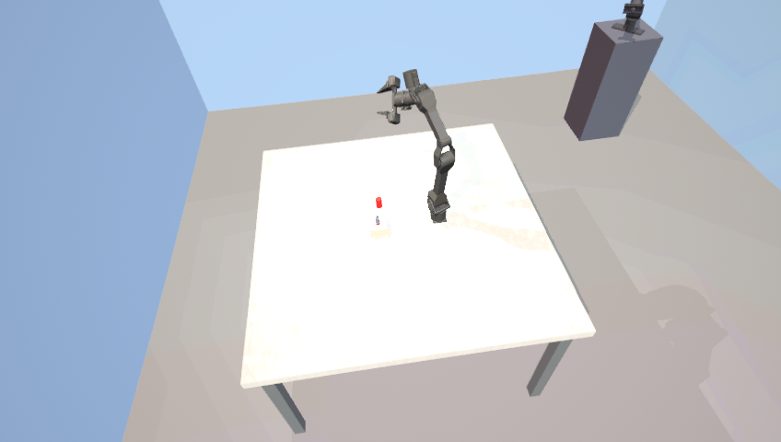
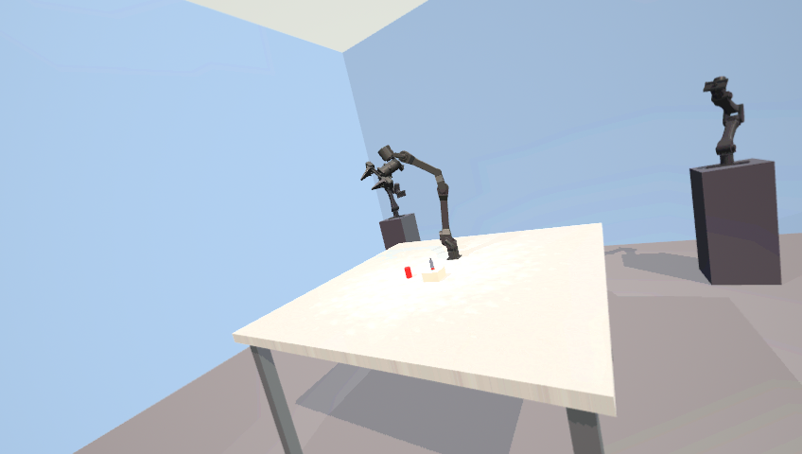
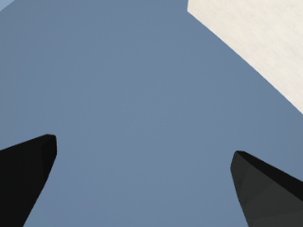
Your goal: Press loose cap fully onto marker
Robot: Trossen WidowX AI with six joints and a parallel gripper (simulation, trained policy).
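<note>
Now: the red cap 45 cm below my gripper tip, 15 cm to the left of it and 4 cm ahead of it. From my gripper tip the other things lie so: holder block 45 cm below, 30 cm to the left, 6 cm ahead.
</note>
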